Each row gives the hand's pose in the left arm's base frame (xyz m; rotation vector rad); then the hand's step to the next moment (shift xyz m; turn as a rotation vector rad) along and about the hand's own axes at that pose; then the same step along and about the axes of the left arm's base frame.
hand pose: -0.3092 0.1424 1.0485 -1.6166 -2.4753 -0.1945
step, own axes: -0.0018 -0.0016 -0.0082 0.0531 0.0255 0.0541
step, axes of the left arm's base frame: -0.0001 -0.0039 0.0076 -0.0017 0.0688 -0.0408
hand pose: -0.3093 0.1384 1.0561 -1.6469 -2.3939 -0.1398
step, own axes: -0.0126 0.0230 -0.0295 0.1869 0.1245 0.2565
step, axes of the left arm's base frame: 0.0297 -0.0092 0.0243 0.0173 0.2684 -0.2095
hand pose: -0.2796 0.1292 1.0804 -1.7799 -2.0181 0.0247
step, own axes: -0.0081 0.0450 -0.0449 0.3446 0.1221 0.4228
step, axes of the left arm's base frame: 0.0580 -0.0124 0.0243 -0.0521 0.4630 -0.3087
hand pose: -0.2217 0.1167 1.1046 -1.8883 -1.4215 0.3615
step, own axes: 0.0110 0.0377 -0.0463 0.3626 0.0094 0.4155
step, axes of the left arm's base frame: 0.0589 -0.0122 0.0080 -0.1213 0.4902 -0.2219
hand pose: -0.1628 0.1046 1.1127 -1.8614 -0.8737 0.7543
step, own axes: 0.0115 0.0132 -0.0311 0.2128 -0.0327 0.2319
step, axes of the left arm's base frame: 0.0343 -0.0097 -0.0014 -0.0716 0.2946 -0.0908
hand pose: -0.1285 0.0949 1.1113 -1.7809 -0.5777 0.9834
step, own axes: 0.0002 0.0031 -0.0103 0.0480 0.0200 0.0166
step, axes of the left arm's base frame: 0.0085 -0.0065 -0.0010 0.0121 0.0365 -0.0387
